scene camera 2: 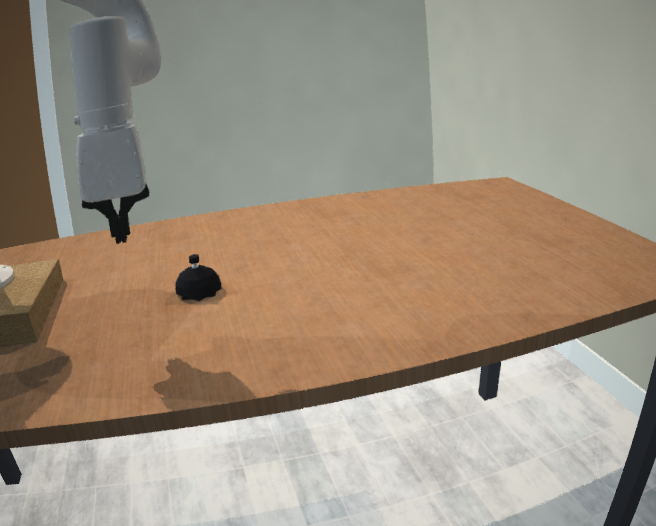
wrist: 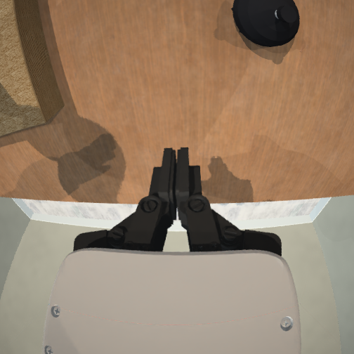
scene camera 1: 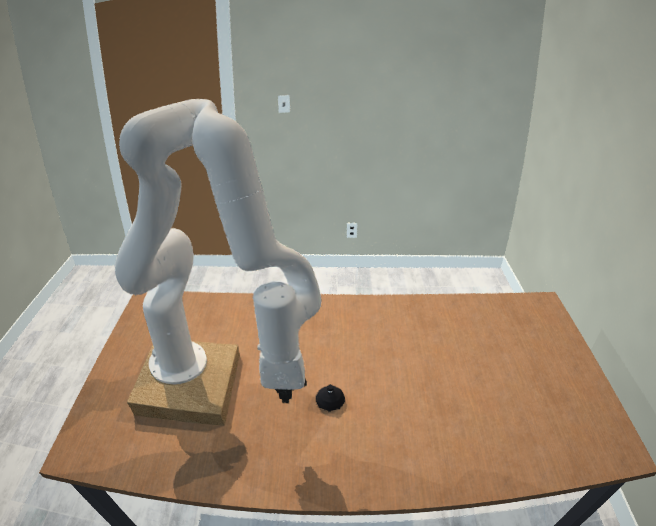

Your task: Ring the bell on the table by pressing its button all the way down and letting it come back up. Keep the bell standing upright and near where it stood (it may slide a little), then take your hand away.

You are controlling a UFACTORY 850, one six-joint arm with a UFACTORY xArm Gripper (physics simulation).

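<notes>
A black dome-shaped bell [scene camera 1: 330,398] [scene camera 2: 197,283] [wrist: 263,22] stands upright on the table. Its button [scene camera 2: 193,258] [wrist: 287,14] is up on a short light stem, clear of the dome. My gripper [scene camera 1: 285,401] [scene camera 2: 121,241] [wrist: 177,163] is shut and empty, pointing down. It hangs in the air above the table, to the left of the bell in both scene views, and its fingertips are higher than the button in the second scene view. Nothing touches the bell. In the wrist view the bell is at the top right, partly cut off by the frame's edge.
The wooden table [scene camera 1: 465,383] [scene camera 2: 383,263] [wrist: 150,75] carries the arm's base on a tan block [scene camera 1: 219,383] [scene camera 2: 19,326] [wrist: 42,75], left of the bell. Shadows of the arm fall near the table's front edge. Walls and a brown door [scene camera 1: 158,54] stand behind the table.
</notes>
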